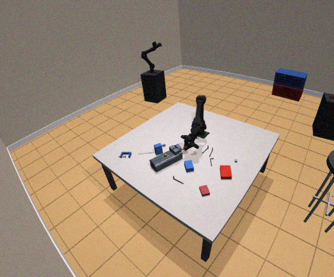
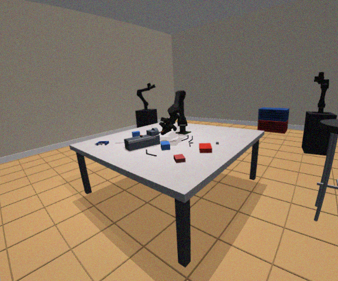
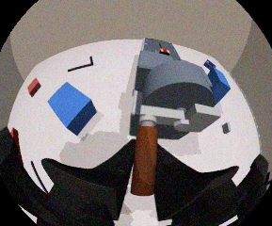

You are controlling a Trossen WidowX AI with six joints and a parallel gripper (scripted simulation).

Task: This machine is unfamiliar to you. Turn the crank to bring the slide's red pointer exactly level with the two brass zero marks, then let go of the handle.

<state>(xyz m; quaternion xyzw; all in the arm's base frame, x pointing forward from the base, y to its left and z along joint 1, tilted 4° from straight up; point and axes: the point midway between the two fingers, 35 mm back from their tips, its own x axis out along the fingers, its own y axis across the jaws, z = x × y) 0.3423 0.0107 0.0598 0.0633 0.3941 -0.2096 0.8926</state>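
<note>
Right now the brown crank handle is 20 mm behind my gripper tip, 10 mm to the left of it and 20 mm above it. Round my gripper tip: red pointer: 140 mm ahead, 100 mm to the right, 20 mm above.
</note>
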